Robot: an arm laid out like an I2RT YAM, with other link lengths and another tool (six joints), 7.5 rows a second.
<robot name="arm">
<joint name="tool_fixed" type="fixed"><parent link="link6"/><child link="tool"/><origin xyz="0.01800 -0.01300 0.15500" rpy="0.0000 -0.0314 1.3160"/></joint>
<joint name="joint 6" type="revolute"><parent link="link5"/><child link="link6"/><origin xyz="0.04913 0.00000 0.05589" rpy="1.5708 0.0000 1.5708"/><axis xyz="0 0 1"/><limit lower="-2.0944" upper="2.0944"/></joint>
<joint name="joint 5" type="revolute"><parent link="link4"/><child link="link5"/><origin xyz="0.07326 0.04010 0.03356" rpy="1.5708 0.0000 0.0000"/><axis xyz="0 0 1"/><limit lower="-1.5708" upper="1.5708"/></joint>
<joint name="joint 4" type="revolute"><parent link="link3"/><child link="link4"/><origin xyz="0.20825 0.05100 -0.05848" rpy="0.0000 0.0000 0.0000"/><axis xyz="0 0 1"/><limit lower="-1.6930" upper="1.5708"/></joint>
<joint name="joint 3" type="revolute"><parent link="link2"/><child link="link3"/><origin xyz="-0.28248 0.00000 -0.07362" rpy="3.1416 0.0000 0.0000"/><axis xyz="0 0 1"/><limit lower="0.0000" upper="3.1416"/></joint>
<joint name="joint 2" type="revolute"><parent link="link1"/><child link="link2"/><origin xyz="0.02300 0.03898 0.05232" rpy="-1.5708 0.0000 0.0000"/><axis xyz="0 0 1"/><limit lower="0.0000" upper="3.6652"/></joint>
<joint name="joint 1" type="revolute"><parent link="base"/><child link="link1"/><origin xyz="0.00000 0.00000 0.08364" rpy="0.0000 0.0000 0.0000"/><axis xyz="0 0 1"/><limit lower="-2.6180" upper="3.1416"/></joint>
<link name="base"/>
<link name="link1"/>
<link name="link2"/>
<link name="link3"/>
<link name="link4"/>
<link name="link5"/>
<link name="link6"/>
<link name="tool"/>
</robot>
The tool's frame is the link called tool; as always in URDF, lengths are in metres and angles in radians.
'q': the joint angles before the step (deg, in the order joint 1, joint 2, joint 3, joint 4, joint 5, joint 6). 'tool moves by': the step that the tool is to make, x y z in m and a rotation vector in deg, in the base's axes. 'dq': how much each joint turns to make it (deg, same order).
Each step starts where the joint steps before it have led.
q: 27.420 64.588 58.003 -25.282 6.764 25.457
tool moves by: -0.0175 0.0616 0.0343 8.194 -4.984 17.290
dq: -0.082 -2.355 -0.604 6.377 -17.682 -3.679
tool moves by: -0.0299 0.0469 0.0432 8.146 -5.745 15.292
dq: -0.054 -1.716 -0.443 7.364 -15.987 -0.802
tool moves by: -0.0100 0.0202 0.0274 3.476 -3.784 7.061
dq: -0.301 1.242 1.485 4.548 -7.480 -0.331
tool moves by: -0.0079 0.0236 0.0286 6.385 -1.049 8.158
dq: -0.393 3.169 0.754 9.636 -9.108 5.386
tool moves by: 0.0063 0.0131 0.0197 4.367 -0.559 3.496
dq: -0.182 3.672 0.877 8.950 -3.682 5.203
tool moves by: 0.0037 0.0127 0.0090 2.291 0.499 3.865
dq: 0.038 3.722 1.370 5.903 -3.623 3.944
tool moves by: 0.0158 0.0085 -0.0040 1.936 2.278 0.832
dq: -0.142 4.053 -0.341 6.749 -0.593 4.544
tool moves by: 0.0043 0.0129 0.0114 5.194 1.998 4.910
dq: 0.159 5.085 -0.592 14.860 -3.333 10.825
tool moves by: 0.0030 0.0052 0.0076 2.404 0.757 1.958
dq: 0.148 2.569 0.501 6.723 -0.825 5.188
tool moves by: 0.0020 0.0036 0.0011 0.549 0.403 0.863
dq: 0.198 1.301 0.596 1.883 -0.344 1.563
